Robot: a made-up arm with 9 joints. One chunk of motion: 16 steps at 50 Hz.
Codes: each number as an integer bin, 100 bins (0 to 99) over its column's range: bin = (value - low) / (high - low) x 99, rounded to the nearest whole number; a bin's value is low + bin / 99 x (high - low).
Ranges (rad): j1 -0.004..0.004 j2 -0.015..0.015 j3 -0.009..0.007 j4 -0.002..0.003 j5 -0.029..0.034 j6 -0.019..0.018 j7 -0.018..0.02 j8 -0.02..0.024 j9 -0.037..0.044
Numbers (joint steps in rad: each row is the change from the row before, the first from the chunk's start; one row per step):
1: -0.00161 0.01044 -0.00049 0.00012 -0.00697 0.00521 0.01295 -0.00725 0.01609
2: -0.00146 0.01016 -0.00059 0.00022 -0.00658 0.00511 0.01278 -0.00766 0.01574
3: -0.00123 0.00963 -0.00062 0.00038 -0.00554 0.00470 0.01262 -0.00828 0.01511
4: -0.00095 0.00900 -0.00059 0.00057 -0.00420 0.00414 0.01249 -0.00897 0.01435
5: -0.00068 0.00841 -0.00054 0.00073 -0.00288 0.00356 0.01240 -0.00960 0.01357
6: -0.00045 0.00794 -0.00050 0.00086 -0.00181 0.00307 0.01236 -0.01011 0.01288
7: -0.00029 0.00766 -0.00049 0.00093 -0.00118 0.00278 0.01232 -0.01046 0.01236
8: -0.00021 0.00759 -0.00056 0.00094 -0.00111 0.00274 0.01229 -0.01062 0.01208
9: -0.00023 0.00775 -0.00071 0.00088 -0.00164 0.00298 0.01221 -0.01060 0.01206
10: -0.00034 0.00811 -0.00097 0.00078 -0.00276 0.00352 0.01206 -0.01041 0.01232
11: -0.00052 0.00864 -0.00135 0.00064 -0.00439 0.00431 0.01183 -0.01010 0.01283
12: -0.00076 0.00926 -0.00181 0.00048 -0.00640 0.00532 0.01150 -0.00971 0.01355
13: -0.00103 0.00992 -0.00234 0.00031 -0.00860 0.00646 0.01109 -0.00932 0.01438
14: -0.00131 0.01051 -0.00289 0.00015 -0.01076 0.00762 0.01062 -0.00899 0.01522
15: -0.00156 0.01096 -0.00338 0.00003 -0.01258 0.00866 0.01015 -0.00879 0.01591
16: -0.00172 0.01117 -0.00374 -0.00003 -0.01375 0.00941 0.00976 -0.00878 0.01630
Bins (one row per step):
1: 30 84 53 42 35 65 81 29 65
2: 31 83 52 44 35 65 80 28 64
3: 34 81 52 47 37 63 80 26 64
4: 38 79 52 51 39 62 79 25 63
5: 41 77 52 54 41 60 79 23 62
6: 44 76 53 57 43 59 79 22 61
7: 46 75 53 58 44 58 79 21 60
8: 47 75 52 58 44 58 79 21 60
9: 47 75 51 57 43 59 79 21 60
10: 45 76 50 55 41 60 78 22 60
11: 43 78 47 52 39 62 78 22 61
12: 40 80 44 49 36 65 77 23 62
13: 37 82 41 46 32 68 76 24 63
14: 33 84 38 43 29 71 75 25 64
15: 30 86 35 40 26 74 73 25 65
16: 28 86 33 39 24 76 72 25 65

